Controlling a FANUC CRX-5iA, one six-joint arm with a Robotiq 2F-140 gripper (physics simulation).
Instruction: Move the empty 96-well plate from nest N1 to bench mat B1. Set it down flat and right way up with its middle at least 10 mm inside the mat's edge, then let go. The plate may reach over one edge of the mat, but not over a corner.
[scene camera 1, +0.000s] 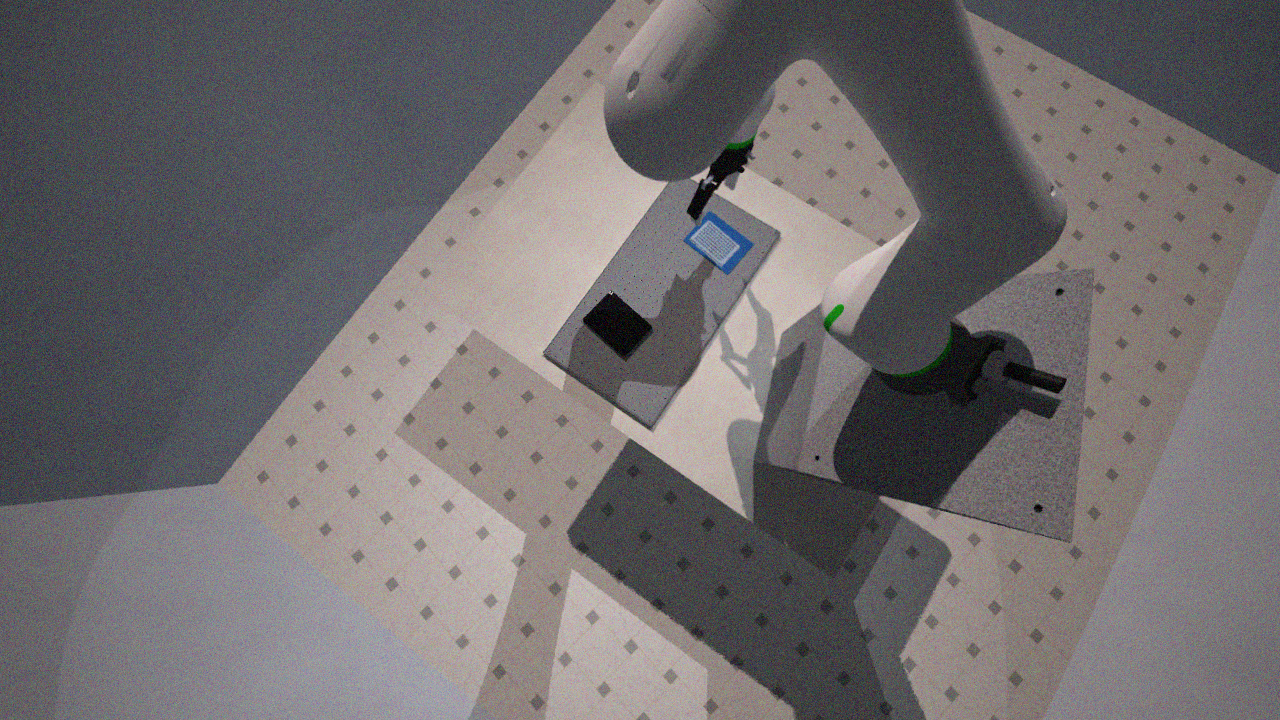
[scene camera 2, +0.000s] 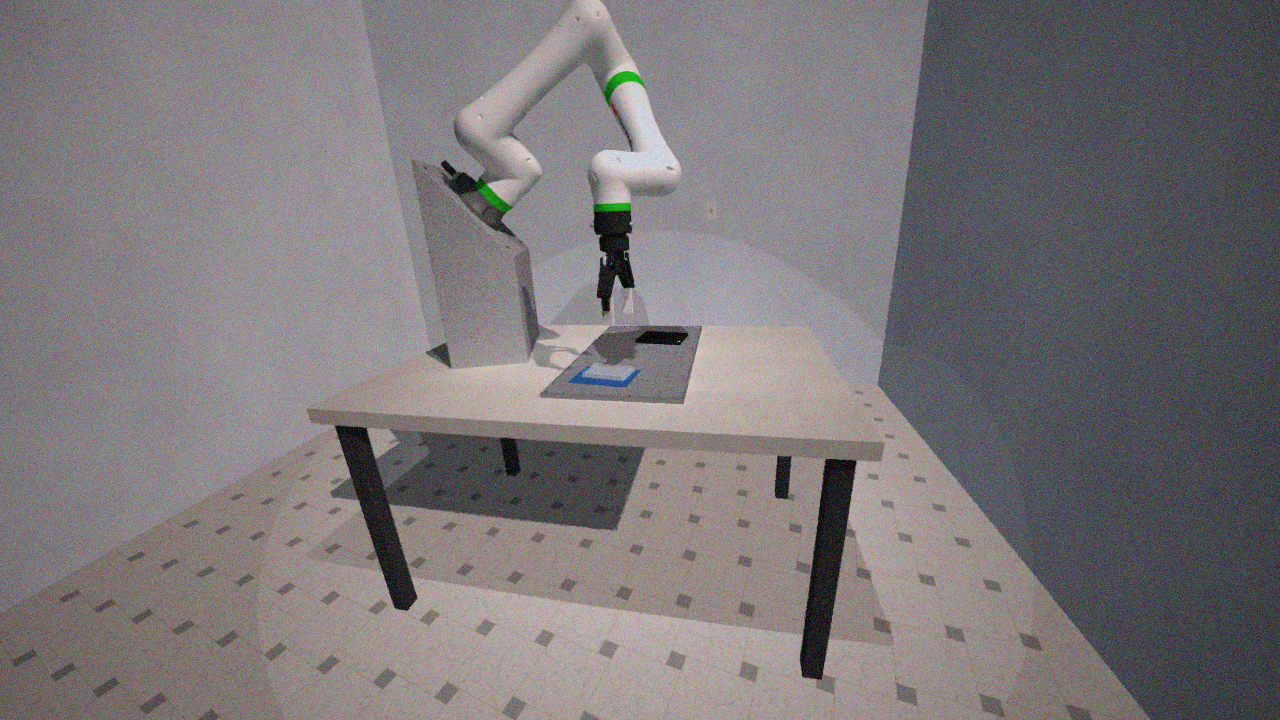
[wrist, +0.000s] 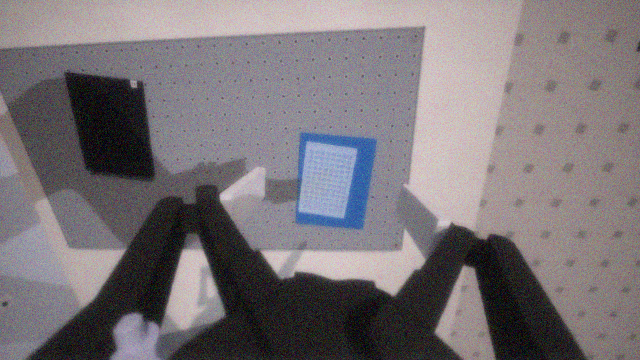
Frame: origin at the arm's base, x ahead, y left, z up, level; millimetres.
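Seen in the pictures: gripper, between the fingertips: (scene camera 1: 712, 204) (scene camera 2: 618, 318) (wrist: 331, 190); arm's base, origin of its link: (scene camera 1: 920, 353) (scene camera 2: 477, 212).
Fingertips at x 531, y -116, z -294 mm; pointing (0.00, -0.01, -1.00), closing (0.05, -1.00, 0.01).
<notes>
Pixels of each thing's top centre, then the offset from my fingertips to it. Level surfaces: height alone.
- white 96-well plate, centre of its top: (wrist: 326, 183) (scene camera 2: 608, 369) (scene camera 1: 715, 242) dx -43, dy +0, dz -152 mm
- blue mat, height of its surface: dz -166 mm
- black rectangular block, centre of its top: (wrist: 107, 128) (scene camera 1: 617, 322) (scene camera 2: 662, 335) dx -12, dy +377, dz -154 mm
- grey perforated board, height of its surface: dz -168 mm
- pale table, height of its surface: dz -181 mm
The white 96-well plate (scene camera 1: 716, 241) (scene camera 2: 610, 371) (wrist: 327, 180) lies flat, wells upward, on the blue mat (scene camera 1: 741, 253) (scene camera 2: 578, 379) (wrist: 365, 185), which looks to be B1. In the wrist view its outline is inside the mat's edges, with a narrow blue margin at the left and a wide one at the right. The black rectangular block (scene camera 1: 617, 324) (scene camera 2: 662, 337) (wrist: 112, 127) looks to be nest N1; no plate shows on it. My gripper (scene camera 2: 618, 312) (wrist: 331, 190) is open and empty, well above the board and apart from the plate.
A grey perforated board (scene camera 1: 640, 241) (scene camera 2: 666, 385) (wrist: 240, 90) carries the mat and the black block. It lies on a pale table (scene camera 2: 760, 385). The grey slanted pedestal (scene camera 1: 1047, 447) (scene camera 2: 483, 295) holds the arm's base beside the board.
</notes>
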